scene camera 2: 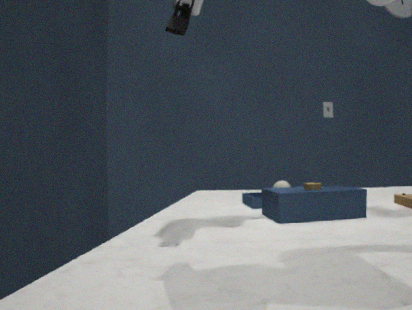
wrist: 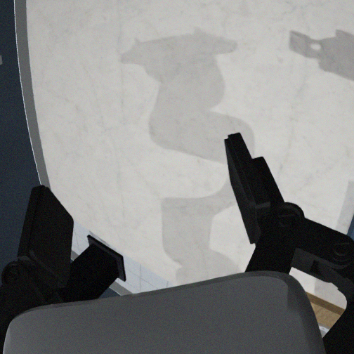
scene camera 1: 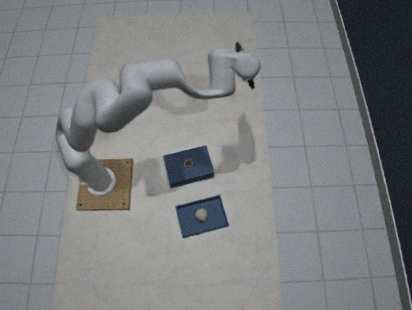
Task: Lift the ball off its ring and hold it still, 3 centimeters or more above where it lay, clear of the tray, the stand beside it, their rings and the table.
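Pixels of known places: gripper, fingertip midpoint: (scene camera 2: 180,8); arm's base, link origin: (scene camera 1: 101,181).
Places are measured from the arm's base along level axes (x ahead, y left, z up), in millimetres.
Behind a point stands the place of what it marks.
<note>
The pale ball (scene camera 1: 201,215) @(x 417, y -186, z 43 mm) (scene camera 2: 281,184) @(x 421, y -158, z 36 mm) rests in the blue tray (scene camera 1: 187,222) @(x 358, y -196, z -15 mm) (scene camera 2: 251,200) @(x 502, y -110, z 1 mm); the ring under it is hidden. The blue block-like stand (scene camera 1: 175,170) @(x 322, y 13, z 39 mm) (scene camera 2: 315,205) @(x 385, y 105, z 13 mm) is beside the tray, with a small tan ring (scene camera 1: 185,165) @(x 365, y 28, z 48 mm) (scene camera 2: 312,186) @(x 381, y 56, z 47 mm) on its top. My gripper (scene camera 1: 245,65) @(x 617, y 293, z 338 mm) (scene camera 2: 177,25) @(x 617, y 293, z 338 mm) (wrist: 138,180) is open and empty, its fingers wide apart. It hangs high above the table, well away from the ball, past the stand's side in scene camera 1. The ball does not show in the wrist view.
The arm's base stands on a wooden board (scene camera 1: 125,192) @(x 106, y -56, z 4 mm) (wrist: 325,311) at the left in scene camera 1. The arm (scene camera 1: 150,75) @(x 308, y 76, z 589 mm) passes above the table (scene camera 1: 150,260) @(x 204, y -337, z -18 mm) (scene camera 2: 220,280) @(x 556, y 454, z -18 mm) (wrist: 90,115). A dark object (wrist: 107,255) shows behind the left finger in the wrist view.
</note>
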